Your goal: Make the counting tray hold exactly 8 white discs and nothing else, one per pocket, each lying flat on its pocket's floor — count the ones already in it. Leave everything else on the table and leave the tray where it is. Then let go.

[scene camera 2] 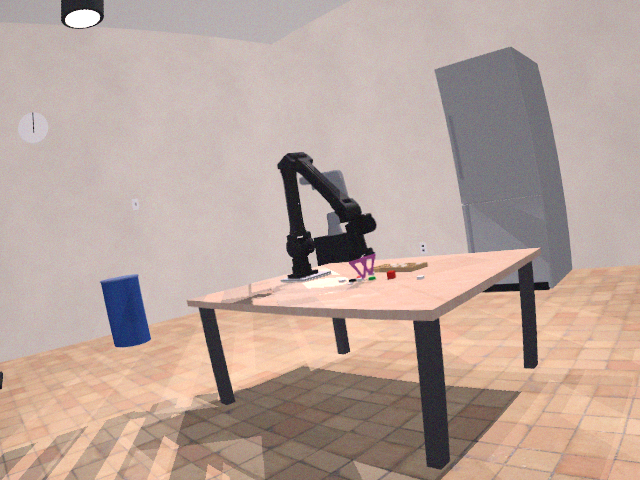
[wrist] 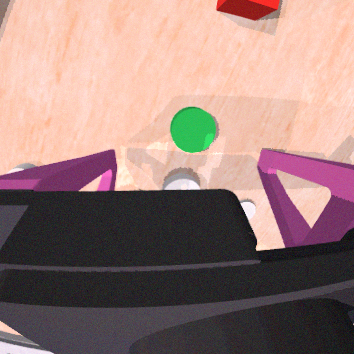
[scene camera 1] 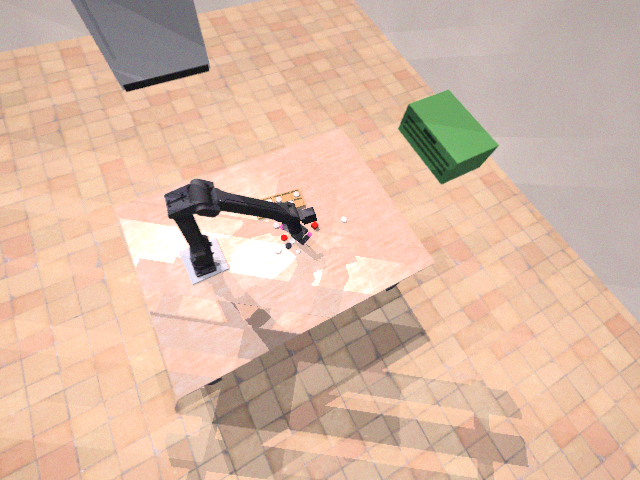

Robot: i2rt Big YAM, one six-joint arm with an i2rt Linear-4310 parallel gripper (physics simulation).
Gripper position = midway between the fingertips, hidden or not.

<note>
My gripper (scene camera 2: 367, 276) is open and holds nothing. Also in view: a green disc (wrist: 192, 129).
My gripper also shows in the wrist view (wrist: 190, 157). Scene camera 1 does not show the green disc, which is hidden by my gripper.
</note>
